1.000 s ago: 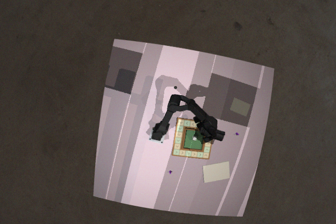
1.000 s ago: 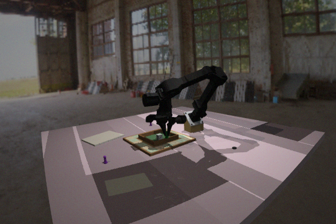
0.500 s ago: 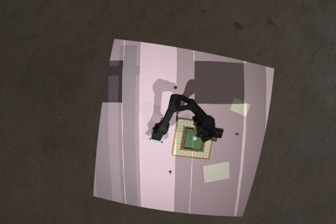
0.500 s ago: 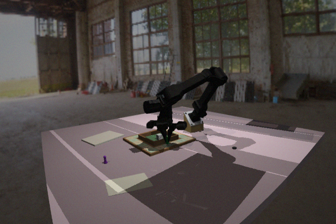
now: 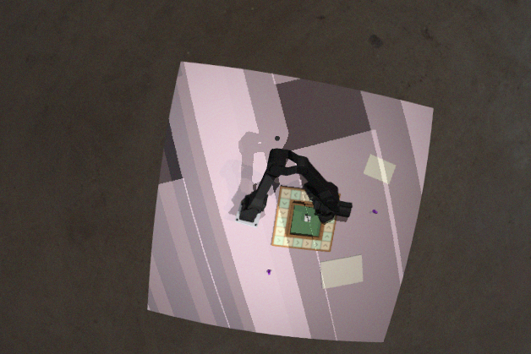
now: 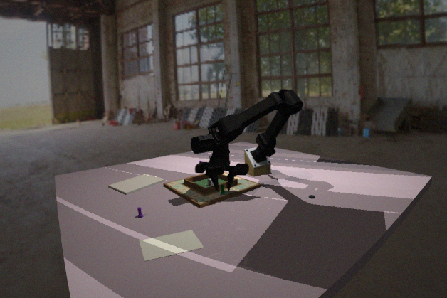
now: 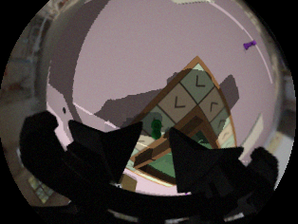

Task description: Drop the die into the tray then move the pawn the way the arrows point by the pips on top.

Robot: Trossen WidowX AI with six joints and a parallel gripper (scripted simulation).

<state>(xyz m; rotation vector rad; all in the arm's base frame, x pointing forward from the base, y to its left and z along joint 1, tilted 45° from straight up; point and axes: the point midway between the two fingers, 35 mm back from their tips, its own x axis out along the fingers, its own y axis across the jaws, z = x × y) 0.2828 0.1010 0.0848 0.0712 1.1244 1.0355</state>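
The green pawn lies 10 mm above my gripper tip. Round my gripper tip: white die (10 mm behind, 100 mm to the right); black dot (230 mm behind, 220 mm to the left, 20 mm below); green dice tray (10 mm behind, 110 mm to the right, 20 mm below).
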